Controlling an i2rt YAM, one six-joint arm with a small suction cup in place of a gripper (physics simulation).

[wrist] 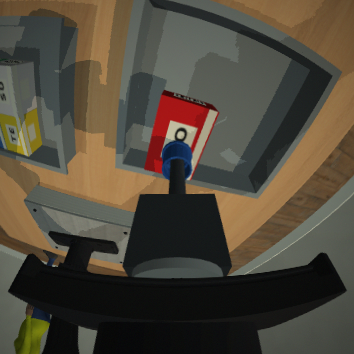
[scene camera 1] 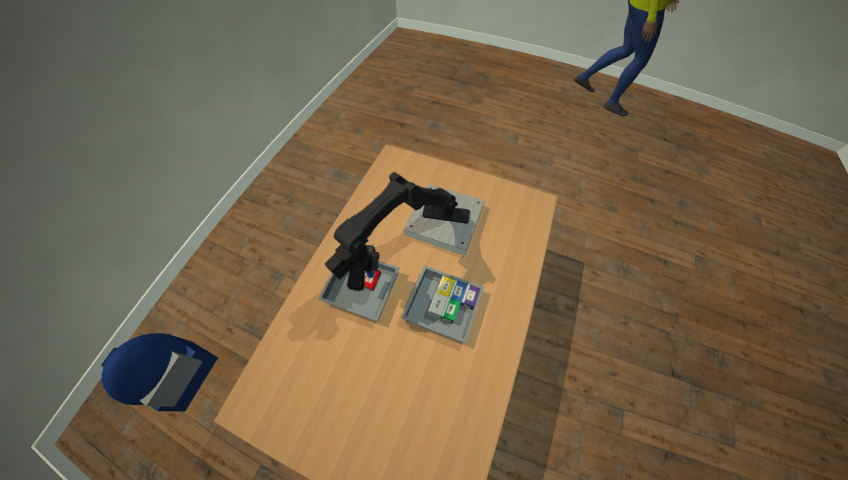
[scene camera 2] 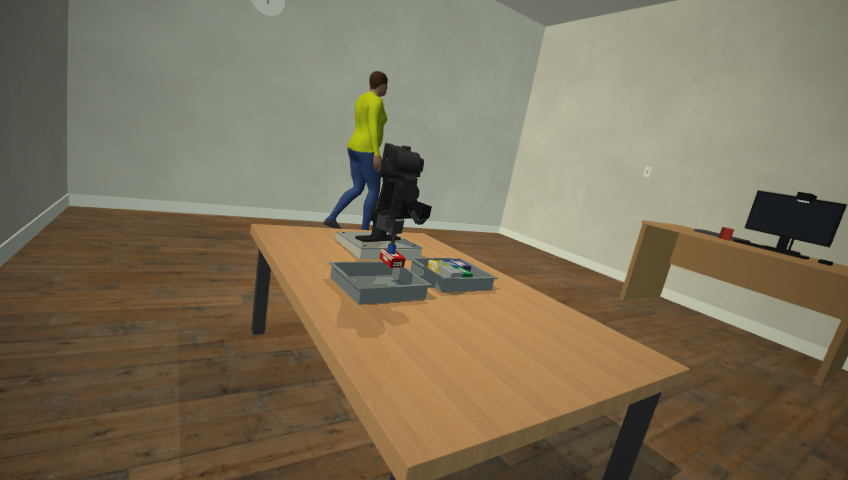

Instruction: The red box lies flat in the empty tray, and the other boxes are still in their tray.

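Where they show: hand, its tool point: (wrist: 176,149) (scene camera 1: 371,275) (scene camera 2: 390,255); arm's base, origin of its link: (wrist: 83,241) (scene camera 1: 446,214) (scene camera 2: 378,239).
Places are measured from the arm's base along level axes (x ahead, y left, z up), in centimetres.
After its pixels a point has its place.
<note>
My suction cup (scene camera 1: 370,274) (scene camera 2: 391,249) (wrist: 177,152) is on the top face of the red box (scene camera 1: 372,283) {x 39.2, y -21.4, z 6.2 cm} (scene camera 2: 391,259) {x 39.9, y -25.7, z 5.5 cm} (wrist: 185,110) {x 40.1, y -23.2, z 6.0 cm}. The box hangs about level over the rear part of the left tray (scene camera 1: 360,302) {x 44.1, y -26.5, z -4.2 cm} (scene camera 2: 392,293) {x 48.3, y -30.5, z -1.9 cm} (wrist: 270,60) {x 45.9, y -34.0, z -4.2 cm}, near its wall on the robot's side, and looks a little above the tray floor. In scene camera 1 the arm partly covers it. In the other tray (scene camera 1: 423,291) {x 35.0, y -3.4, z -4.2 cm} (scene camera 2: 464,285) {x 49.3, y 1.1, z -2.4 cm} (wrist: 55,100) {x 38.6, y -6.8, z 0.5 cm} lie a yellow box (scene camera 1: 446,286) {x 32.9, y 5.1, z -0.1 cm}, a blue box (scene camera 1: 458,290) {x 33.6, y 9.8, z -0.2 cm}, a purple box (scene camera 1: 470,296) {x 35.2, y 14.6, z -0.1 cm}, a white box (scene camera 1: 437,304) {x 40.6, y 2.9, z 0.2 cm} and a green box (scene camera 1: 450,309) {x 41.5, y 7.9, z -0.3 cm}.
The arm's base stands on a grey plate (scene camera 1: 422,231) {x 10.7, y -8.4, z 0.3 cm} (scene camera 2: 357,242) {x 3.4, y -13.0, z -0.2 cm} behind the trays. Both trays stand side by side on the wooden table (scene camera 1: 357,380) {x 71.9, y -20.0, z -4.5 cm} (scene camera 2: 476,356) {x 81.0, y -30.6, z -4.6 cm} with a gap between them. A person (scene camera 1: 639,41) (scene camera 2: 365,124) is behind the table.
</note>
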